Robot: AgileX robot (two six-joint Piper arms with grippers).
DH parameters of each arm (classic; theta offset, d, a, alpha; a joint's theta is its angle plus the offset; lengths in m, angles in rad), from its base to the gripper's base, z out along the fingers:
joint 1: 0 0.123 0 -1.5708
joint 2: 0.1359 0 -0.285 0
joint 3: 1.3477 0 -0.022 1.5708
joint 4: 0 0.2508 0 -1.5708
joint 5: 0 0 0.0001 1.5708
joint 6: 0 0.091 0 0
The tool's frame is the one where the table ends.
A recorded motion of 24 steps. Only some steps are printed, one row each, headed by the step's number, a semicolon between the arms.
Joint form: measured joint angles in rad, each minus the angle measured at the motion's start. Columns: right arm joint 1, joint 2, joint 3, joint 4, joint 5, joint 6; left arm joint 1, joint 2, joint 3, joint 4, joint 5, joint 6.
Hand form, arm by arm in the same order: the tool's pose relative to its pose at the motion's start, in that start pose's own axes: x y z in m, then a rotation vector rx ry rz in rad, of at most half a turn. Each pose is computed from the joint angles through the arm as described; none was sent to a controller.
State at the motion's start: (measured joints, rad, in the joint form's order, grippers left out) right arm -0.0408 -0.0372 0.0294 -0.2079 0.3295 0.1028; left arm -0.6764 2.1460 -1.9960 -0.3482 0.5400 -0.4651
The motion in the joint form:
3: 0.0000 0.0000 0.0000 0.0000 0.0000 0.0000; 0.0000 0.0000 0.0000 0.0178 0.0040 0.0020
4: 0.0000 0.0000 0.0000 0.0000 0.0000 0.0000; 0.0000 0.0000 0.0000 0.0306 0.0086 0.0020
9: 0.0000 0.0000 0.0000 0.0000 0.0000 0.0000; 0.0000 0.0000 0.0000 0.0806 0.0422 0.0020
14: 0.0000 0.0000 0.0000 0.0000 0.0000 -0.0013; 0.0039 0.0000 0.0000 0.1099 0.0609 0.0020
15: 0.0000 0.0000 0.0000 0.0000 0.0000 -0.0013; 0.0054 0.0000 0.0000 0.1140 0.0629 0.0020
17: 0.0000 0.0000 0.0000 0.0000 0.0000 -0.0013; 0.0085 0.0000 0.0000 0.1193 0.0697 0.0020
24: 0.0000 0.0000 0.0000 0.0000 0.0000 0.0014; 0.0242 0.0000 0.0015 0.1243 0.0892 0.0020
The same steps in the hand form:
3: 0.0000 0.0000 0.0000 0.0000 0.0000 0.0000; -0.0001 0.0009 0.0000 -0.0100 -0.0005 0.0172
4: 0.0000 0.0000 0.0000 0.0000 0.0000 0.0000; 0.0000 0.0016 0.0000 -0.0180 0.0006 0.0282
9: 0.0000 0.0000 0.0000 0.0000 0.0000 0.0000; 0.0015 0.0053 -0.0002 -0.0572 0.0185 0.0702
14: 0.0000 0.0000 0.0000 0.0000 0.0000 -0.0013; 0.0008 0.0088 -0.0006 -0.0825 0.0255 0.0923
15: 0.0000 0.0000 0.0000 0.0000 0.0000 -0.0013; 0.0003 0.0096 -0.0008 -0.0863 0.0253 0.0948
17: 0.0000 0.0000 0.0000 0.0000 0.0000 -0.0013; -0.0004 0.0113 -0.0011 -0.0939 0.0281 0.0973
24: 0.0000 0.0000 0.0000 0.0000 0.0000 0.0014; -0.0042 0.0184 -0.0024 -0.1157 0.0357 0.0914

